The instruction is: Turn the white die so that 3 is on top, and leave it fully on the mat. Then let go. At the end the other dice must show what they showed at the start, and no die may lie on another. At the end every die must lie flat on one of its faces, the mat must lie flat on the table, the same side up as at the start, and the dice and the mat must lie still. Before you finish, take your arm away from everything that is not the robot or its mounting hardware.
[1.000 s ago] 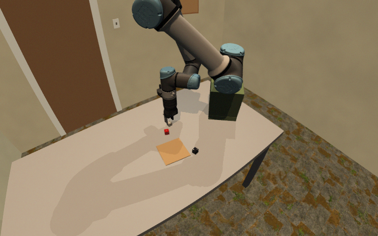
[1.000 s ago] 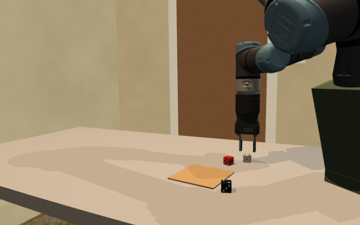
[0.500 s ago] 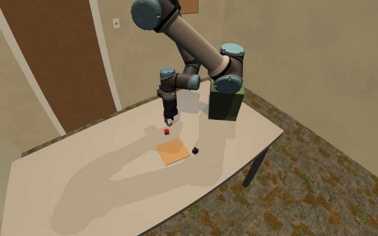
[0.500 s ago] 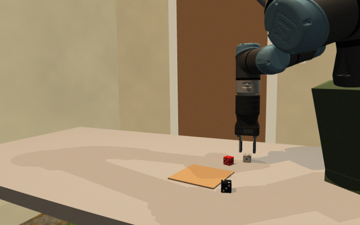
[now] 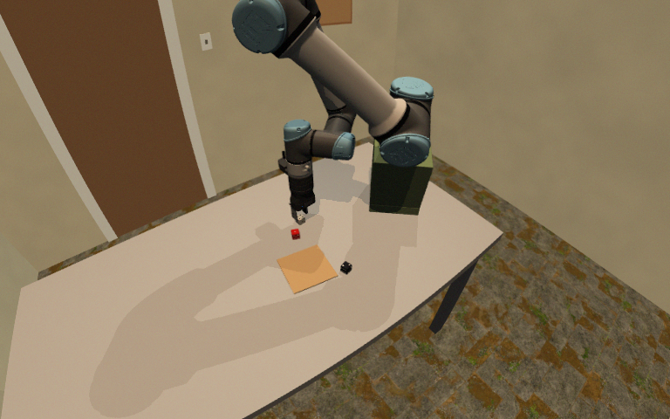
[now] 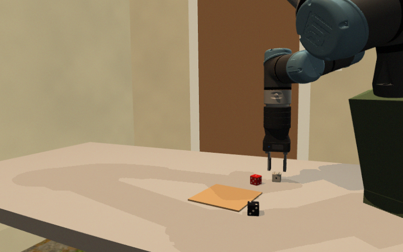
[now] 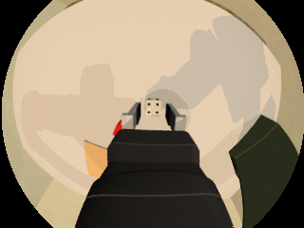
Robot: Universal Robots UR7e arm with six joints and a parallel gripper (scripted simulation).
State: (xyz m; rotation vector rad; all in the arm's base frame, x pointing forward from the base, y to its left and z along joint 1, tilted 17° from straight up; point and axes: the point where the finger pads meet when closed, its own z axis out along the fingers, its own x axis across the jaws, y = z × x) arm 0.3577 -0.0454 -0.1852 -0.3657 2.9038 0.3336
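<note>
Right now my hand is 40 mm above the white die. Round my hand: orange mat: 200 mm to the left, 60 mm ahead, 50 mm below; then black die: 250 mm to the left, 40 mm below, 40 mm behind; then red die: 60 mm to the left, 40 mm below, 40 mm ahead.
</note>
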